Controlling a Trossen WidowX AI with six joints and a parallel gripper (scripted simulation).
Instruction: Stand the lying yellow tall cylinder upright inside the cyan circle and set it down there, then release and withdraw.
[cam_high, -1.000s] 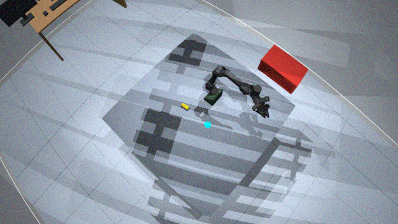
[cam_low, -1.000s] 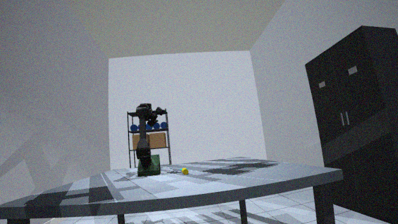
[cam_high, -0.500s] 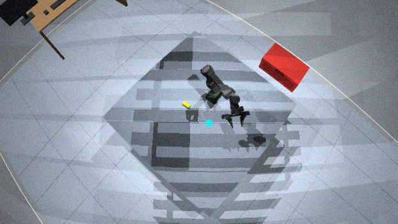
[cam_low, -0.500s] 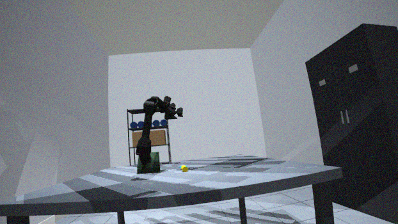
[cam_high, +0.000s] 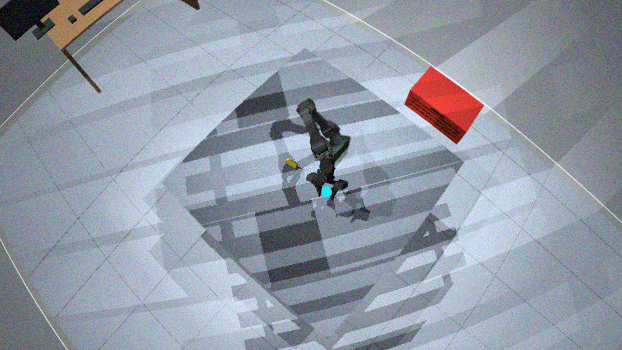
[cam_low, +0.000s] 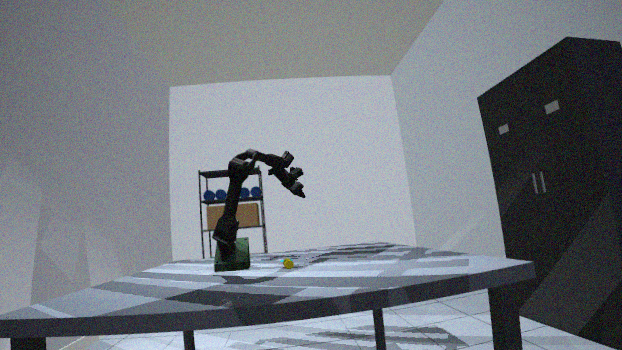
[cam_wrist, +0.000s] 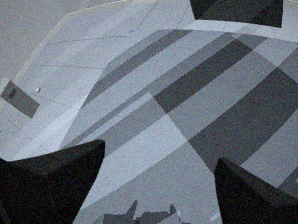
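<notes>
My gripper tip is 150 mm past the yellow tall cylinder, 300 mm to the left of it and 290 mm above it. Round my gripper tip: cyan circle (120 mm behind, 50 mm to the right, 300 mm below).
</notes>
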